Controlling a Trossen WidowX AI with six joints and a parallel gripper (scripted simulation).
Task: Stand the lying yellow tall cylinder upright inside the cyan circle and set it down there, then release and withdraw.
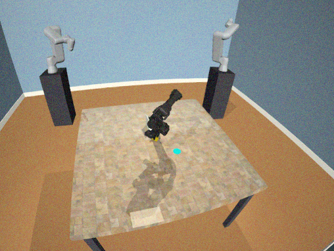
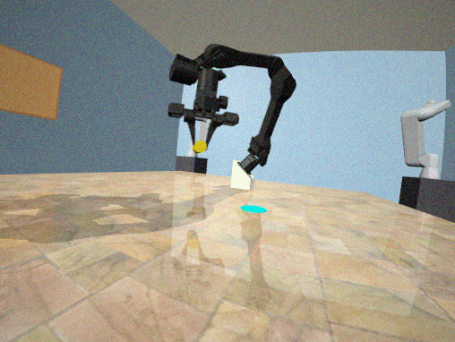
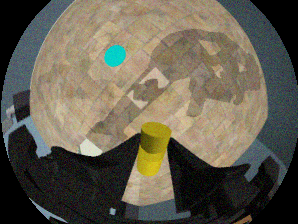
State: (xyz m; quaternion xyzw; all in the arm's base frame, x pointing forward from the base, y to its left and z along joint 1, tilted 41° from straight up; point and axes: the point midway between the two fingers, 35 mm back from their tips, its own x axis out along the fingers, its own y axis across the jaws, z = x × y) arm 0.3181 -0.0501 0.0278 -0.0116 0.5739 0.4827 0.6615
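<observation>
Right now the yellow cylinder is 20 mm behind my gripper tip and 10 mm to the right of it. Also, from my gripper tip: cyan circle 170 mm to the left, 140 mm below, 20 mm ahead.
</observation>
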